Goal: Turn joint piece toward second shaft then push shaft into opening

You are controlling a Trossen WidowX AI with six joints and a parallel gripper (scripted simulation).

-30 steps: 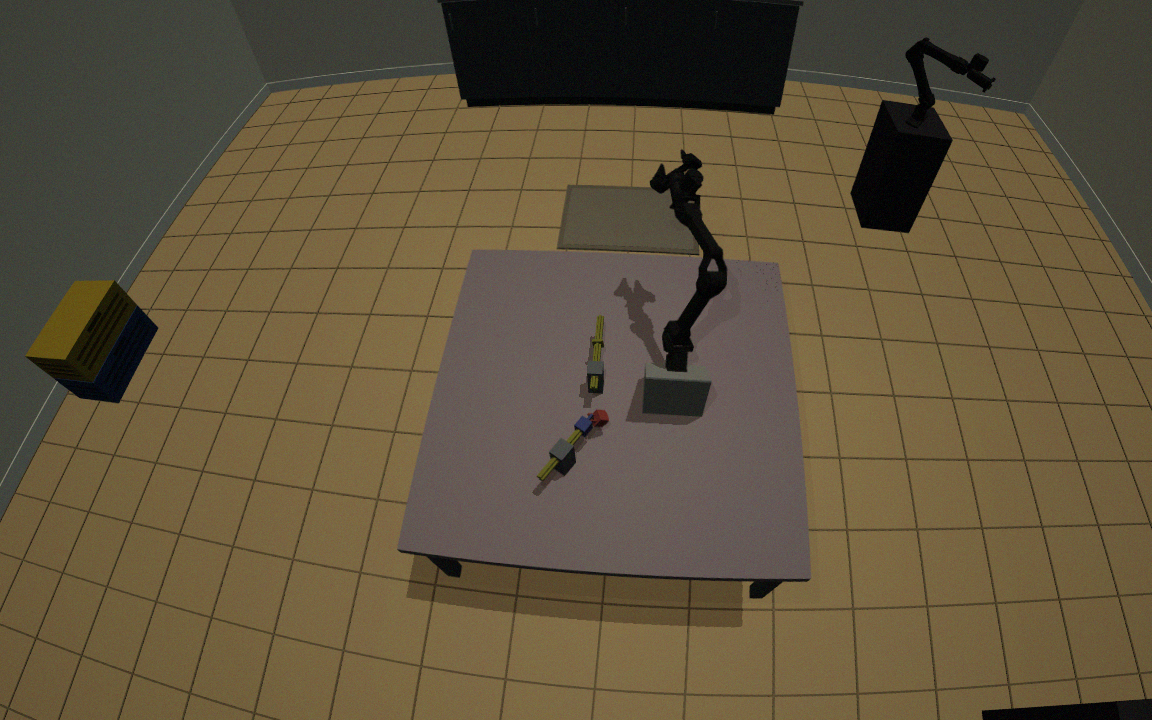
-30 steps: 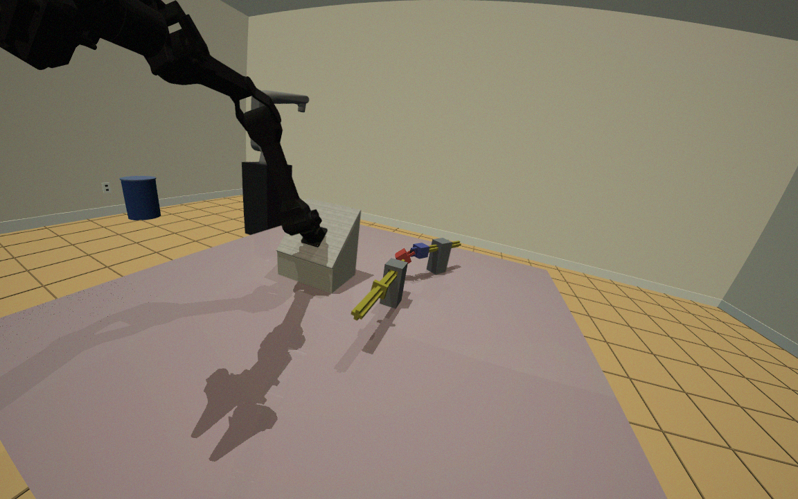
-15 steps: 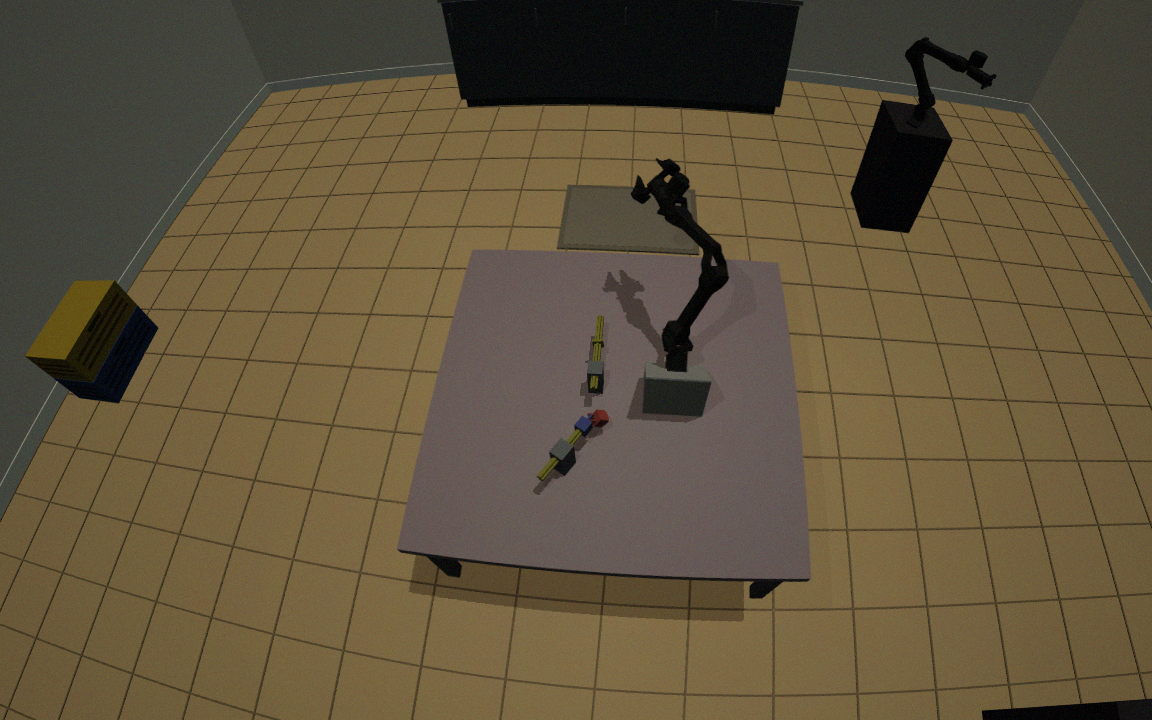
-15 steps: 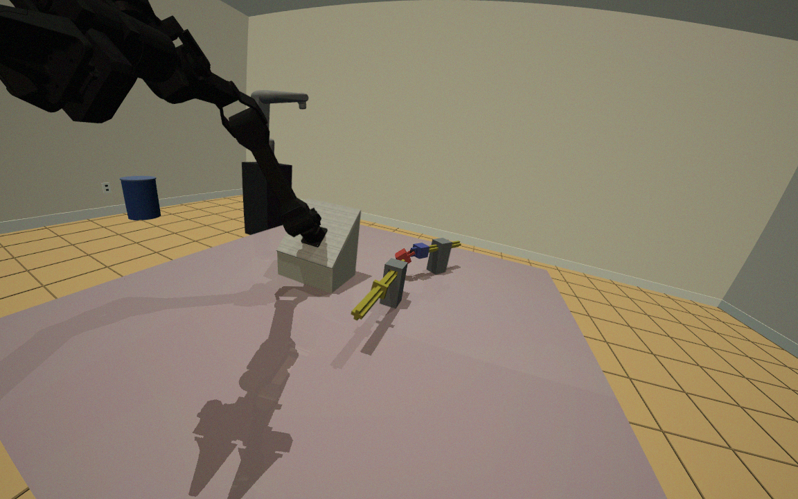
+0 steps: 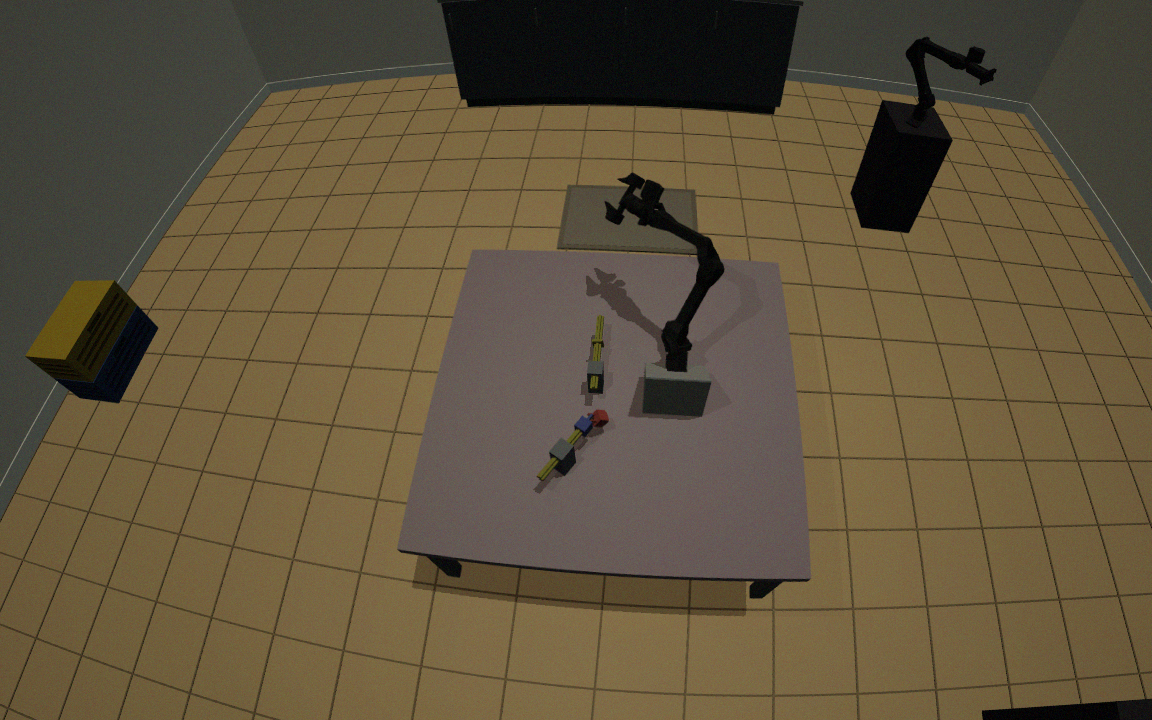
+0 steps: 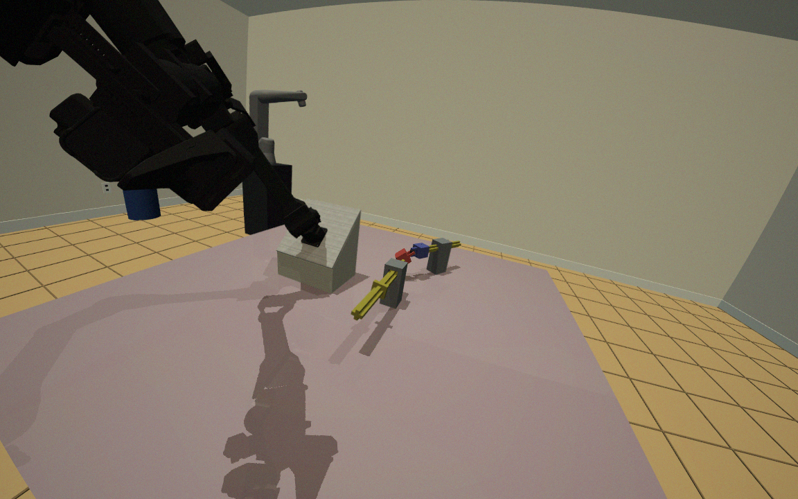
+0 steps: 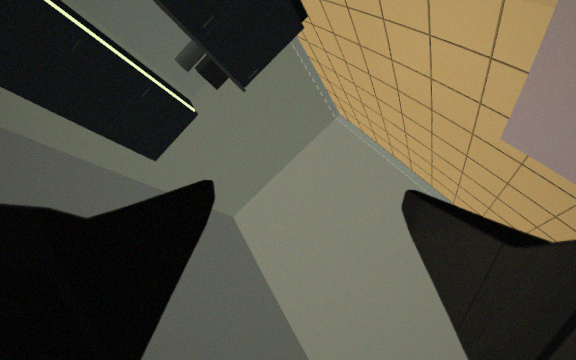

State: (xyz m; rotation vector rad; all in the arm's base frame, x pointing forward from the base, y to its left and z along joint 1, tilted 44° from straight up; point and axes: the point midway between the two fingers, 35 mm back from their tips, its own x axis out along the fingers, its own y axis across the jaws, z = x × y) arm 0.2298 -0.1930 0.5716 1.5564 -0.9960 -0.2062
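The red joint piece lies 10 mm behind my gripper tip, 730 mm to the left of it and 330 mm below it.
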